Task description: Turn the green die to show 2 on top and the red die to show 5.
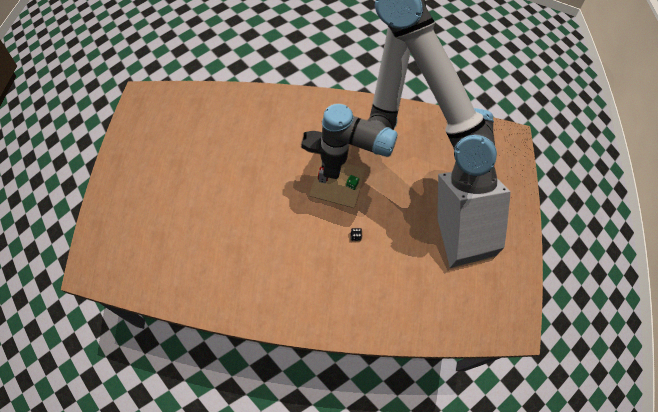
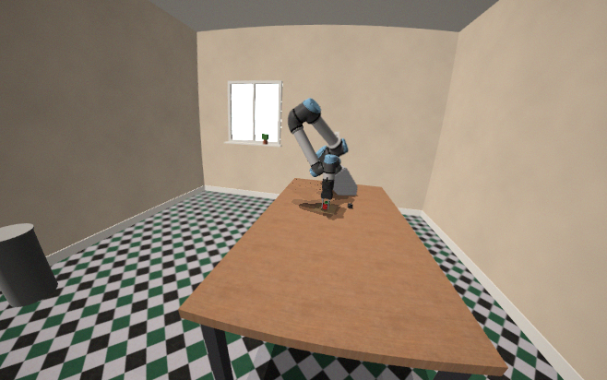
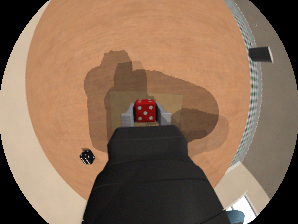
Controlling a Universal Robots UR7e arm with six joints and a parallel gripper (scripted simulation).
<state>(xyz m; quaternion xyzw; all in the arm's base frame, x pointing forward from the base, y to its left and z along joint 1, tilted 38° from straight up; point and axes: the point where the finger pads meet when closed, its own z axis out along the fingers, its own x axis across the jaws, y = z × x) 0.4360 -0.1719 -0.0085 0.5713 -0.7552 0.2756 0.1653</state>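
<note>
The tan mat lies 40 mm behind my hand, 10 mm to the left of it and 40 mm below it. Also, from my hand: green die 90 mm behind, 30 mm to the left, 20 mm below; black die 80 mm behind, 190 mm to the left, 20 mm below; red die right at my hand.
</note>
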